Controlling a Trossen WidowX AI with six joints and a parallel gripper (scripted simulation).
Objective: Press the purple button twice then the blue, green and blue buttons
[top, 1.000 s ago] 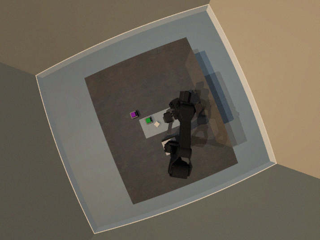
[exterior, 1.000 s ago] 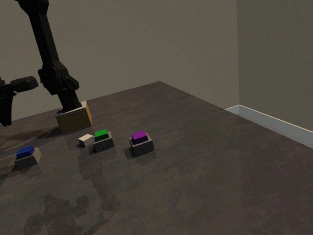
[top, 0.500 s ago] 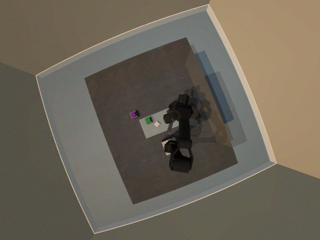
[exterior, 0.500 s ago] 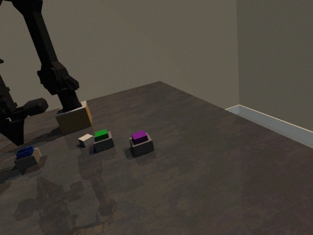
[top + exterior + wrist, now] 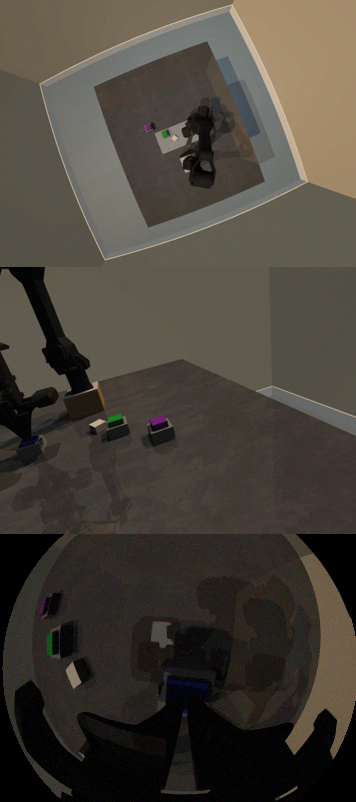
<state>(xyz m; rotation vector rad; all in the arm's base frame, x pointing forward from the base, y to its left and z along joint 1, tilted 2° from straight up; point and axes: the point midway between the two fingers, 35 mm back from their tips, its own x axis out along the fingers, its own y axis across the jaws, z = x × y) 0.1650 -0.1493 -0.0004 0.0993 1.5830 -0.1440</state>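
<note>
Right now the blue button is 10 mm below my gripper tip. Round my gripper tip: purple button (160 mm ahead, 270 mm to the left); small white block (20 mm ahead, 150 mm to the left, 20 mm below); green button (70 mm ahead, 190 mm to the left).
</note>
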